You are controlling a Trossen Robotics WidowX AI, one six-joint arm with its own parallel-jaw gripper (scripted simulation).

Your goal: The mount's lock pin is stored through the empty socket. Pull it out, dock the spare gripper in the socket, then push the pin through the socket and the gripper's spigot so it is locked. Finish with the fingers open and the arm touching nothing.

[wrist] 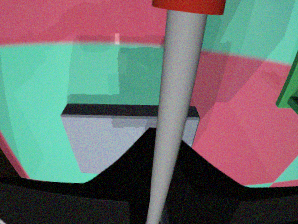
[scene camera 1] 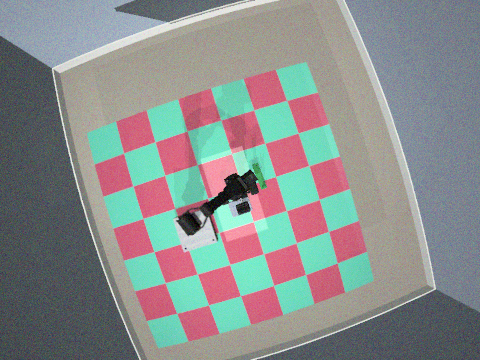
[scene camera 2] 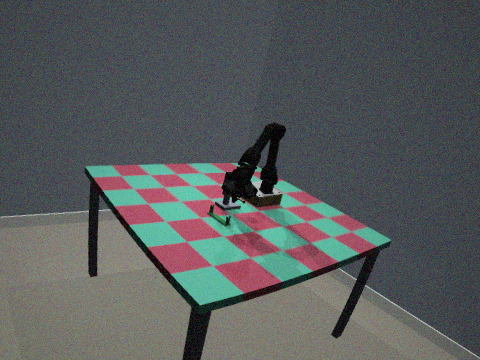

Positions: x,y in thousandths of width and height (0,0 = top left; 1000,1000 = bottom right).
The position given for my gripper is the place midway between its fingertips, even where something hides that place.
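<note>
There is a lock pin here, and my gripper (wrist: 532,605) is holding it.
</note>
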